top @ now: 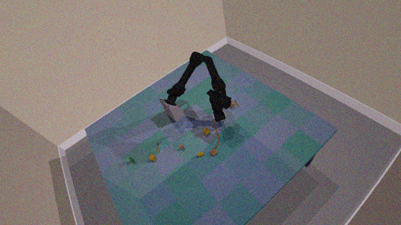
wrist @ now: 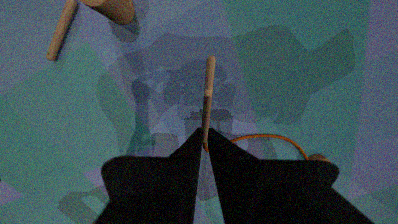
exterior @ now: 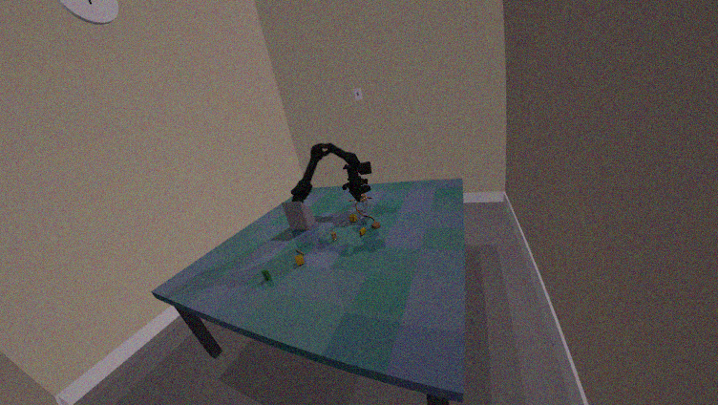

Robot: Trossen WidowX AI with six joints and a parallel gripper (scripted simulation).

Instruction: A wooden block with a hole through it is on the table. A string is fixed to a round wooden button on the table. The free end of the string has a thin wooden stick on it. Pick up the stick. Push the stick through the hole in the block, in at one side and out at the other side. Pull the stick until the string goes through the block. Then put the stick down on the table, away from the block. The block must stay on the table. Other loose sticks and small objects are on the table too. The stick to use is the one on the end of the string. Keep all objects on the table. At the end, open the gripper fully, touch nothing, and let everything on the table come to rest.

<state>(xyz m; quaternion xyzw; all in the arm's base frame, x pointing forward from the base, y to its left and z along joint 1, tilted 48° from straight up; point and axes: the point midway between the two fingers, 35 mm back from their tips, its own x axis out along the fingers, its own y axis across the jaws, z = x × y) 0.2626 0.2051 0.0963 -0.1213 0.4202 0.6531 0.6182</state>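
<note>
My gripper tip is 1 cm to the right of the thin wooden stick. From my gripper tip the other things lie so: brown block 5 cm behind, 15 cm to the left, 4 cm below; then round wooden button 17 cm ahead, 17 cm to the right, 5 cm below; then yellow block 2 cm ahead, 12 cm to the right, 4 cm below.
</note>
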